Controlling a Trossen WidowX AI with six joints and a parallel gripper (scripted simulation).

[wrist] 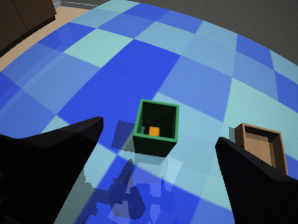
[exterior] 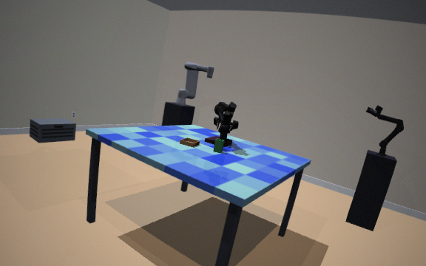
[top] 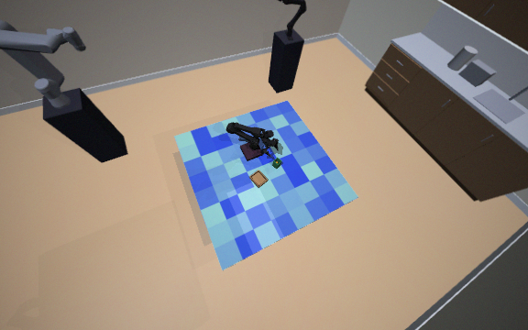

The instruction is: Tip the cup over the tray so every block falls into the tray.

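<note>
Right now my gripper tip is 11 cm above the orange block, 4 cm short of it and 2 cm to the right of it. Also, from my gripper tip: green cup (13 cm below, 4 cm ahead, 2 cm to the left); then purple block (13 cm below, 4 cm ahead, 1 cm to the left).
</note>
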